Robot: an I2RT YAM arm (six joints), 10 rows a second.
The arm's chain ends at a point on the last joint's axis. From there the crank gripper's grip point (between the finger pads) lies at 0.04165 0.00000 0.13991 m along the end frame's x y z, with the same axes.
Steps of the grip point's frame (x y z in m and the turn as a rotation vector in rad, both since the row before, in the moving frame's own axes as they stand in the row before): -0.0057 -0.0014 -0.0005 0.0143 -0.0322 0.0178; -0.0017 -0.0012 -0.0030 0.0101 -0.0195 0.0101; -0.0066 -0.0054 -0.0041 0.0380 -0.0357 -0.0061; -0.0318 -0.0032 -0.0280 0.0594 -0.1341 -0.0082; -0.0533 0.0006 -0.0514 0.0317 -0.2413 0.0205; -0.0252 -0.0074 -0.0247 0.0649 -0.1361 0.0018; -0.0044 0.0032 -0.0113 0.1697 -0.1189 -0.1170; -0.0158 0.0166 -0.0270 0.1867 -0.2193 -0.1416; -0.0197 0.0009 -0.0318 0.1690 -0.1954 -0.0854; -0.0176 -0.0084 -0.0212 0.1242 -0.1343 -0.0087; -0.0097 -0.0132 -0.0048 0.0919 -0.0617 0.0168
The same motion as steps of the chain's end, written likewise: -0.0012 -0.0001 -0.0018 0.0143 -0.0322 0.0178; 0.0010 -0.0002 -0.0038 0.0101 -0.0195 0.0101; -0.0016 0.0002 -0.0054 0.0380 -0.0357 -0.0061; -0.0127 0.0055 -0.0321 0.0594 -0.1341 -0.0082; -0.0187 0.0046 -0.0572 0.0317 -0.2413 0.0205; -0.0059 0.0018 -0.0288 0.0649 -0.1361 0.0018; 0.0140 0.0310 -0.0128 0.1697 -0.1189 -0.1170; 0.0176 0.0468 -0.0297 0.1867 -0.2193 -0.1416; 0.0092 0.0273 -0.0349 0.1690 -0.1954 -0.0854; 0.0015 0.0095 -0.0244 0.1242 -0.1343 -0.0087; -0.0011 -0.0009 -0.0065 0.0919 -0.0617 0.0168
